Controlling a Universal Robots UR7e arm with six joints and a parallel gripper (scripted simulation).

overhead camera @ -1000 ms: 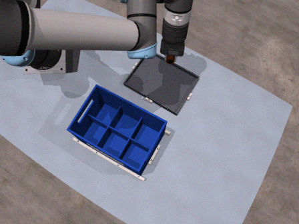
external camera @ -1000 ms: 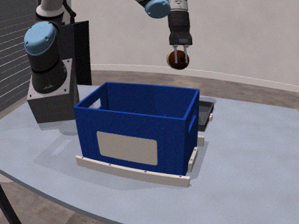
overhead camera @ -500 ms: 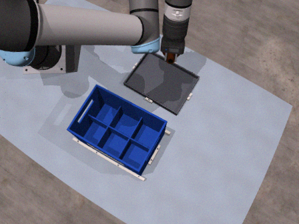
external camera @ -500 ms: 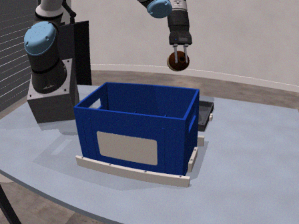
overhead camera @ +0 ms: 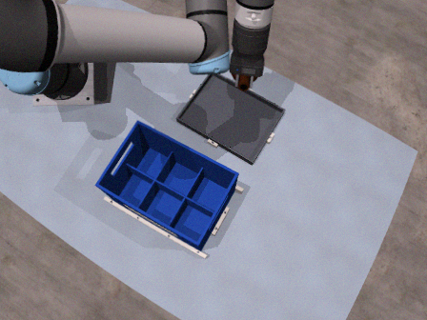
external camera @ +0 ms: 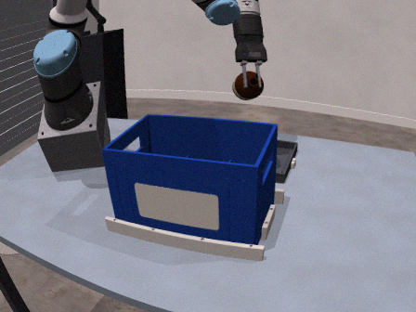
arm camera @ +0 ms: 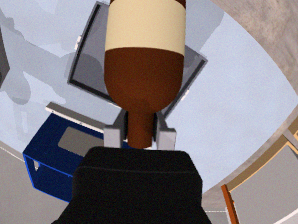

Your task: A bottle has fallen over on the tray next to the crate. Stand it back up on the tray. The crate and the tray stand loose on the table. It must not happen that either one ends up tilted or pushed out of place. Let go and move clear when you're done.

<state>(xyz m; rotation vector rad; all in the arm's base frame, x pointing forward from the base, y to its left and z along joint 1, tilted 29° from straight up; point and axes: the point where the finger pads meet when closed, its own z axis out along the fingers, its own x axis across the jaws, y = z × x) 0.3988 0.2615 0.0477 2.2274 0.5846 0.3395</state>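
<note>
Right now my hand is 2 cm past the bottle, 4 cm to the right of it and 2 cm above it. The rest, counted from my hand: dark tray (2 cm behind, 2 cm to the right, 19 cm below); blue crate (2 cm behind, 30 cm to the right, 12 cm below).
</note>
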